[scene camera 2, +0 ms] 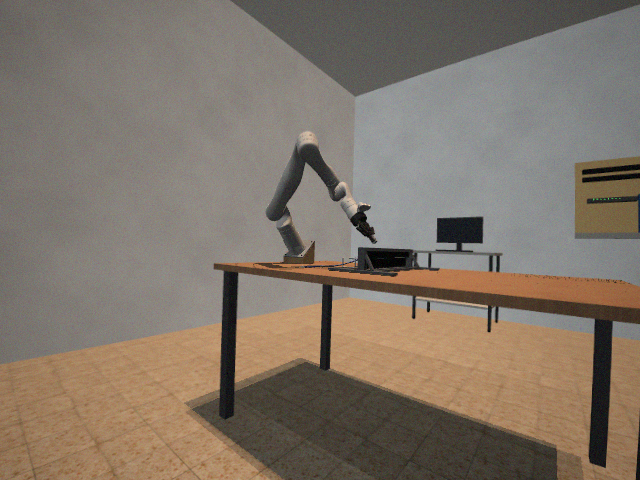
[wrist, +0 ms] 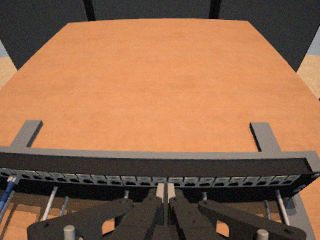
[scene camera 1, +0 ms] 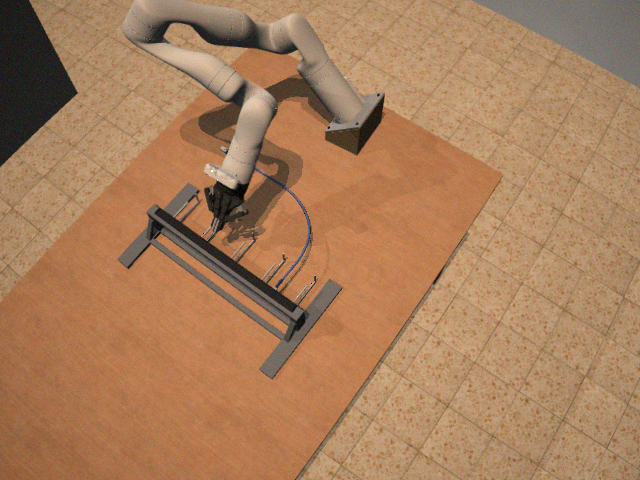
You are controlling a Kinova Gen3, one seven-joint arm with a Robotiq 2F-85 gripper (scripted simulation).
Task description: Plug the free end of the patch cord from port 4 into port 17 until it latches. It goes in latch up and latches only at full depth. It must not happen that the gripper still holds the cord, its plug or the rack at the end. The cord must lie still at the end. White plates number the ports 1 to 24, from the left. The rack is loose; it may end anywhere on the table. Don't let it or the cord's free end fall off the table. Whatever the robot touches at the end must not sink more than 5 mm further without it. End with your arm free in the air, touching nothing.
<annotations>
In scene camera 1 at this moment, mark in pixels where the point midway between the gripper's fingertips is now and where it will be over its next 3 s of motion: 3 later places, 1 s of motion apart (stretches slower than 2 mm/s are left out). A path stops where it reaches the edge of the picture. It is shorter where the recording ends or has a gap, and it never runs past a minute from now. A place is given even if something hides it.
My gripper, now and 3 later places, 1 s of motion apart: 215, 230; 230, 190; 224, 177; 201, 163
</annotations>
